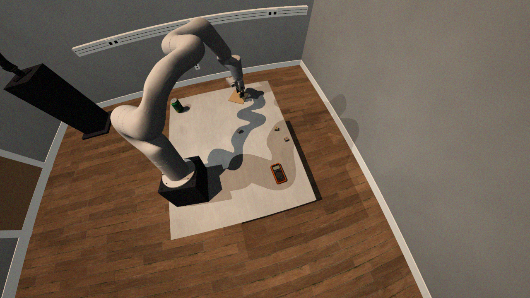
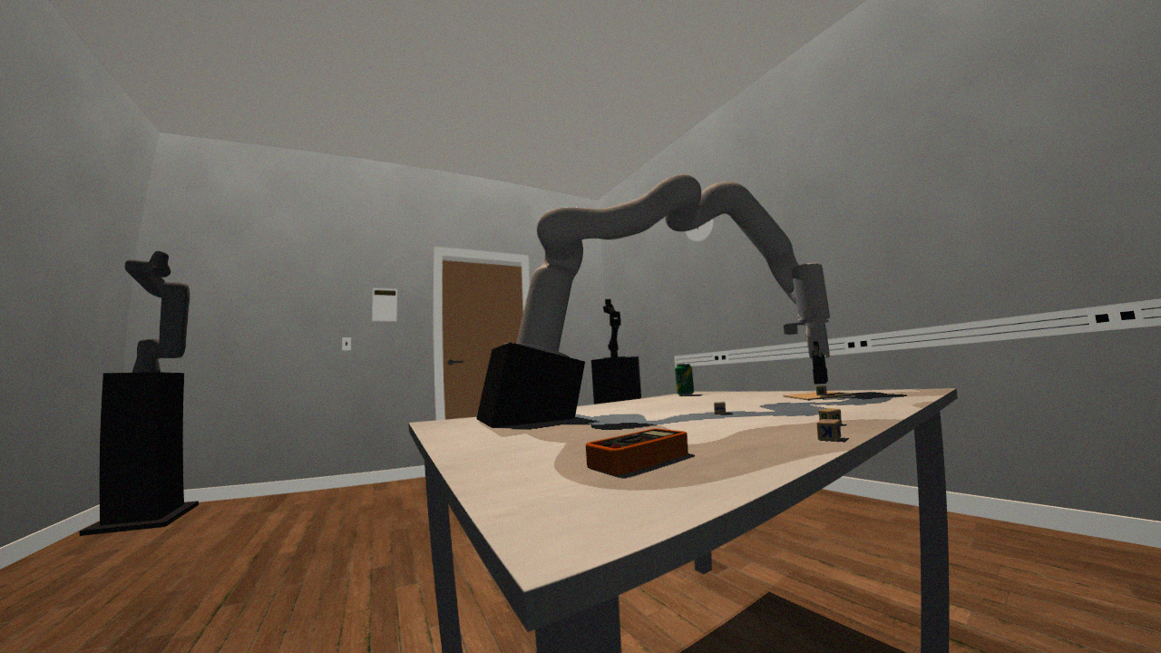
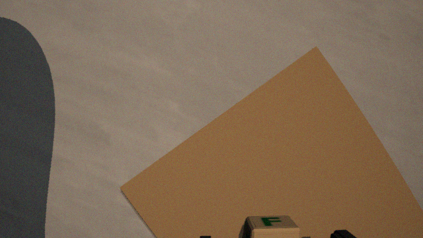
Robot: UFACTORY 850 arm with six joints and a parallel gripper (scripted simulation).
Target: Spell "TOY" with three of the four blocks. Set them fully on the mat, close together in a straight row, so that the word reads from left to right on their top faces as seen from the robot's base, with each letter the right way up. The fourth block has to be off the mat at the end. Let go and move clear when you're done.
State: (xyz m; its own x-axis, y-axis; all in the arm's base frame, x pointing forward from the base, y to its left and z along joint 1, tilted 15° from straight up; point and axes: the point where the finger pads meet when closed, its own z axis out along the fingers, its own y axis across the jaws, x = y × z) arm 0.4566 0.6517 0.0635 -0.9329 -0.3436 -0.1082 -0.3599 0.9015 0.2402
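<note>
Now: hand 4 cm above the block. Also, from my hand: orange multimeter 74 cm to the right, 11 cm ahead, 4 cm below; green soda can 53 cm behind, 1 cm above; tan square mat 5 cm below, 2 cm behind, 1 cm to the left.
</note>
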